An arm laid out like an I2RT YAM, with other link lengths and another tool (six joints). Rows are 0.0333 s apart.
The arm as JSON. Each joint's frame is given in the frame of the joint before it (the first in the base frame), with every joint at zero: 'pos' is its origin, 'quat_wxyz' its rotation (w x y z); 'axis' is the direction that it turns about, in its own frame. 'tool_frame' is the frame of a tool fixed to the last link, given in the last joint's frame.
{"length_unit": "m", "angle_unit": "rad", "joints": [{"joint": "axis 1", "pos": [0.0, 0.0, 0.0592], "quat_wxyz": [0.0, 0.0, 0.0, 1.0], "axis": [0.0, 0.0, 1.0]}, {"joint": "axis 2", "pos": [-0.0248, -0.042, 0.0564], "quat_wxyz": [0.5, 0.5, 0.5, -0.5], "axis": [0.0, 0.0, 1.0]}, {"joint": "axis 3", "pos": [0.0, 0.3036, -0.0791], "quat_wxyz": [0.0, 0.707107, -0.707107, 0.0], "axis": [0.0, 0.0, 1.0]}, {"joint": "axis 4", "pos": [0.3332, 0.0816, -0.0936], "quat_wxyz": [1.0, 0.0, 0.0, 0.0], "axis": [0.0, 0.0, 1.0]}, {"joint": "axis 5", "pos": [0.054, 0.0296, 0.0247], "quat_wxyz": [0.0, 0.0, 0.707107, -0.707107], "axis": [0.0, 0.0, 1.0]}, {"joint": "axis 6", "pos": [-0.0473, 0.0, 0.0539], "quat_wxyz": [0.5, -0.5, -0.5, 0.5], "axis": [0.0, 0.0, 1.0]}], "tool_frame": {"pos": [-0.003, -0.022, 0.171], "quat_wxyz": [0.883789, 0.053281, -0.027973, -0.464]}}
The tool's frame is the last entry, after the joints.
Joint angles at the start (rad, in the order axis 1, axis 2, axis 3, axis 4, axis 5, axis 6):
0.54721, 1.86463, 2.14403, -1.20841, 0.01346, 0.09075
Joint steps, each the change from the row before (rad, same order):
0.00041, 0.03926, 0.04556, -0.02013, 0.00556, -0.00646
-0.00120, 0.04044, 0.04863, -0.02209, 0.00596, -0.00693
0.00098, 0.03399, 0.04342, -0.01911, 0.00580, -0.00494
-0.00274, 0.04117, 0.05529, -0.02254, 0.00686, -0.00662
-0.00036, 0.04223, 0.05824, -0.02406, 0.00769, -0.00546
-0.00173, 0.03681, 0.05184, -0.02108, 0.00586, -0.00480
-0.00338, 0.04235, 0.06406, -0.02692, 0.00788, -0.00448
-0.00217, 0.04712, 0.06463, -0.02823, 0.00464, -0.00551
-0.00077, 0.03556, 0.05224, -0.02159, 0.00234, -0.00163
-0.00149, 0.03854, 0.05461, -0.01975, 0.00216, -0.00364
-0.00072, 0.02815, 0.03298, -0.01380, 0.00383, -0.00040
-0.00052, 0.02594, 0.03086, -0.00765, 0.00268, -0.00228
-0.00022, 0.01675, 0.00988, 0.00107, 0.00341, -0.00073
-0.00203, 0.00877, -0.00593, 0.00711, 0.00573, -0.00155
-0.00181, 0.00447, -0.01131, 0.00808, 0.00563, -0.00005
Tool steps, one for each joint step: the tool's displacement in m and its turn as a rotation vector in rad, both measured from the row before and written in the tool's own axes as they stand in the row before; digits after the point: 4 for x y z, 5 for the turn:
-0.0033, 0.0022, 0.0067, 0.01291, 0.00636, -0.00784
-0.0039, 0.0014, 0.0066, 0.01396, 0.00577, -0.00700
-0.0029, 0.0020, 0.0048, 0.01014, 0.00347, -0.00648
-0.0053, 0.0011, 0.0055, 0.01187, 0.00083, -0.00478
-0.0044, 0.0018, 0.0052, 0.01118, 0.00078, -0.00563
-0.0041, 0.0010, 0.0045, 0.00913, 0.00019, -0.00370
-0.0053, 0.0001, 0.0041, 0.01098, -0.00192, -0.00172
-0.0032, 0.0007, 0.0067, 0.01118, 0.00451, -0.00492
-0.0022, 0.0012, 0.0040, 0.00518, 0.00210, -0.00156
-0.0026, 0.0012, 0.0053, 0.00462, 0.00090, -0.00275
-0.0005, 0.0000, 0.0061, 0.00876, 0.00458, -0.00097
-0.0014, 0.0011, 0.0057, 0.00401, 0.00019, -0.00208
-0.0003, 0.0006, 0.0069, 0.00629, 0.00240, -0.00128
-0.0006, -0.0011, 0.0075, 0.01003, 0.00207, -0.00068
-0.0002, -0.0013, 0.0066, 0.00991, 0.00245, 0.00055

